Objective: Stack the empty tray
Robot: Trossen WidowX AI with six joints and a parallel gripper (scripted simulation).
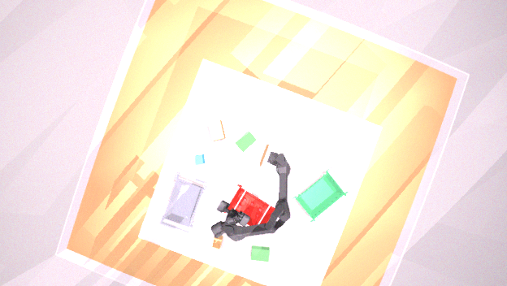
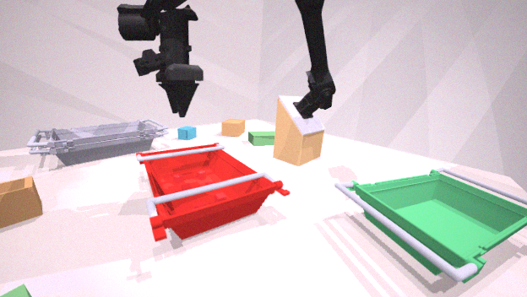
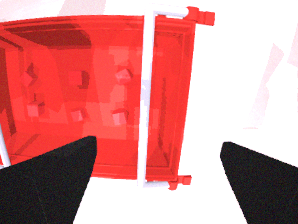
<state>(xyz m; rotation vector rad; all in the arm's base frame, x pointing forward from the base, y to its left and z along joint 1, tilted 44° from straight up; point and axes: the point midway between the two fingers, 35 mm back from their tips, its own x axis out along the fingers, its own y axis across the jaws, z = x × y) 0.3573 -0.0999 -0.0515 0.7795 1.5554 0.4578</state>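
My gripper tip is 500 mm to the right of the green tray, 220 mm past it and 100 mm above it. The rest, counted from my gripper tip: brown box (300 mm ahead, 130 mm below, 30 mm to the right); blue cube (320 mm to the right, 180 mm behind, 130 mm below).
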